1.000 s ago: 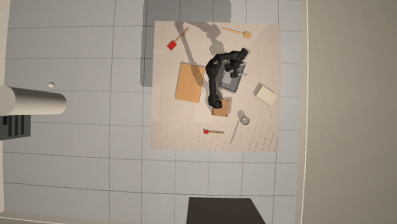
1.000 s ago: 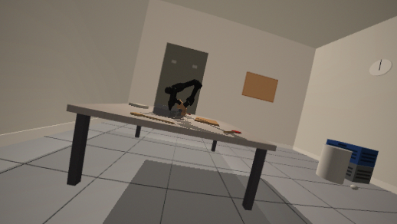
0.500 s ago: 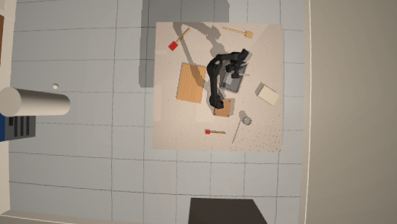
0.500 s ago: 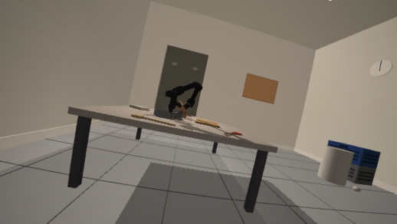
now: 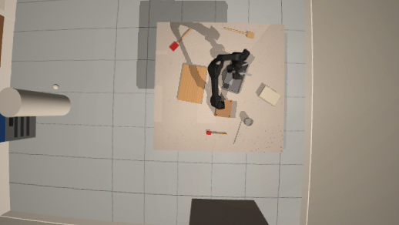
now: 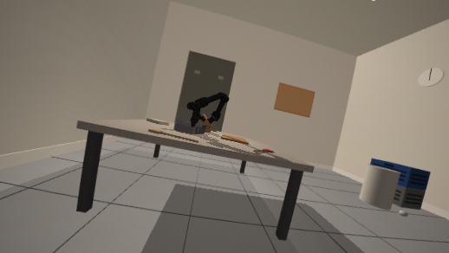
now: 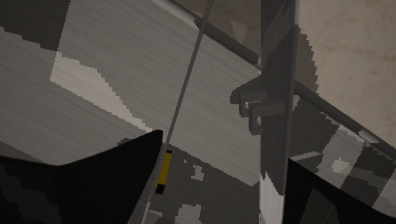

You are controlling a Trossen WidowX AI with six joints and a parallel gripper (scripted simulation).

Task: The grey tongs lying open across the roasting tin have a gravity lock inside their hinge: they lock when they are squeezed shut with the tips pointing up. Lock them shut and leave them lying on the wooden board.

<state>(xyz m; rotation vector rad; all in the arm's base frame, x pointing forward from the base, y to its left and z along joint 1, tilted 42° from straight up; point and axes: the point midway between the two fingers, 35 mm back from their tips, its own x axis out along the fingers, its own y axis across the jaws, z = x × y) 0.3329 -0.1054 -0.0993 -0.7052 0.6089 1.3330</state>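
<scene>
Right now the grey roasting tin is 4 cm behind my gripper tip and 1 cm to the right of it. Round my gripper tip: cream block: 25 cm behind, 35 cm to the right, 2 cm below; then red-headed tool: 34 cm ahead, 52 cm to the left, 2 cm below; then wooden board: 10 cm behind, 40 cm to the left, 2 cm below.
</scene>
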